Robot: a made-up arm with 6 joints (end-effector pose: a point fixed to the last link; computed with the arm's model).
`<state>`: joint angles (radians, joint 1 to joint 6).
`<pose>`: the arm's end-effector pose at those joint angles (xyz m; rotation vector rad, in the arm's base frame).
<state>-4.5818 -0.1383 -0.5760 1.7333 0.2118 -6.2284</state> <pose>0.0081 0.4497 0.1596 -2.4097 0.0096 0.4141</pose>
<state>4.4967 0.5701 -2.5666 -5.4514 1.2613 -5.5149</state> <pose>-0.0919 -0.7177 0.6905 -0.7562 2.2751 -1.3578</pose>
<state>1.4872 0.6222 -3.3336 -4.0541 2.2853 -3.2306</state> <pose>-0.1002 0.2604 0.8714 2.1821 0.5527 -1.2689</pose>
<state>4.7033 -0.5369 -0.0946 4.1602 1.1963 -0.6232</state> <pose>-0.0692 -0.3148 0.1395 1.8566 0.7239 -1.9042</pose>
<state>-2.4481 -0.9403 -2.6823 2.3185 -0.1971 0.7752</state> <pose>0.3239 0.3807 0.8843 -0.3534 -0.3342 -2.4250</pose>
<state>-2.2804 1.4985 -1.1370 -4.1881 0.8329 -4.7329</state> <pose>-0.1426 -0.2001 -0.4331 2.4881 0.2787 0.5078</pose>
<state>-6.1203 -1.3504 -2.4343 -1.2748 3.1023 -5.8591</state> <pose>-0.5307 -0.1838 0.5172 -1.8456 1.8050 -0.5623</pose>
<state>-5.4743 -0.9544 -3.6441 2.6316 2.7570 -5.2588</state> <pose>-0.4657 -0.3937 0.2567 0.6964 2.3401 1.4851</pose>
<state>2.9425 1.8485 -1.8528 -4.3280 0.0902 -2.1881</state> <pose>-0.3545 0.1507 -0.5251 0.0524 -3.0839 0.1134</pose>
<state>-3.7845 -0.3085 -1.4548 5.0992 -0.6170 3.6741</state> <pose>-0.3880 0.1200 0.7596 -1.3414 -0.5694 1.9544</pose>
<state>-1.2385 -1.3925 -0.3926 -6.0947 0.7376 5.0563</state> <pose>0.0725 -0.2038 0.5056 2.1408 -0.0836 0.6202</pose>
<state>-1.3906 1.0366 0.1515 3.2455 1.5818 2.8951</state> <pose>-0.0246 0.0645 -0.0951 2.3154 -1.5231 0.2722</pose>
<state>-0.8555 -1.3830 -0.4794 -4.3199 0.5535 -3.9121</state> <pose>0.1181 -0.1601 0.5538 0.6733 0.9189 0.6196</pose>
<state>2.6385 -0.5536 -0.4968 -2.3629 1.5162 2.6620</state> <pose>-0.3239 0.2709 0.3976 -0.8166 -0.5657 -1.0873</pose>
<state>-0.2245 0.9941 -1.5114 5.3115 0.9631 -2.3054</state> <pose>0.6371 -0.1837 -0.1468 -0.4124 -2.7280 1.0670</pose>
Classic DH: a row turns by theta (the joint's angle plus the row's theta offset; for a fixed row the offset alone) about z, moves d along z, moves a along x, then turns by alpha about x. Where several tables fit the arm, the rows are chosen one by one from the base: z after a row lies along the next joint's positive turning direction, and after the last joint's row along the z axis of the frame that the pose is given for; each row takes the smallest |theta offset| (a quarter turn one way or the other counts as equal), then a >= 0, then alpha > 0; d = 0 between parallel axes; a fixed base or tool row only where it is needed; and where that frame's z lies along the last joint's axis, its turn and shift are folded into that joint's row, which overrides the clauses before.
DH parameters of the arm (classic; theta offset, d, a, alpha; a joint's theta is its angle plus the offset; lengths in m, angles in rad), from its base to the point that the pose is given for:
joint 1: 0 0.178 0 -1.5708
joint 2: -1.3858 0 0.3479 0
joint 3: 1.3858 0 0.095 -1.5708
joint 4: 0 0.419 0 1.5708
joint 5: 0 0 0.095 -1.5708
joint 6: 0 0.121 0 0

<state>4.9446 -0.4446 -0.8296 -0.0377 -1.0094 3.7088</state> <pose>0.0904 -0.3573 0.6335 0.6934 0.5412 -0.7276</pose>
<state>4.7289 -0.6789 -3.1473 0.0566 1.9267 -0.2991</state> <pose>0.0014 0.4199 0.8777 1.1080 -0.7270 1.1244</pose>
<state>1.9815 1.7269 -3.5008 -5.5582 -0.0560 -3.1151</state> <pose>-0.2643 0.7758 0.3370 -0.9745 1.4504 2.1842</pose>
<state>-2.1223 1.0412 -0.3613 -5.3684 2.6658 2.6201</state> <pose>0.0358 -0.1533 0.0134 0.2961 -0.6846 2.7646</pose>
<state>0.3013 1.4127 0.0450 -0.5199 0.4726 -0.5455</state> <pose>-0.2001 -0.0468 -0.0155 -1.1314 -1.1979 2.1430</pose>
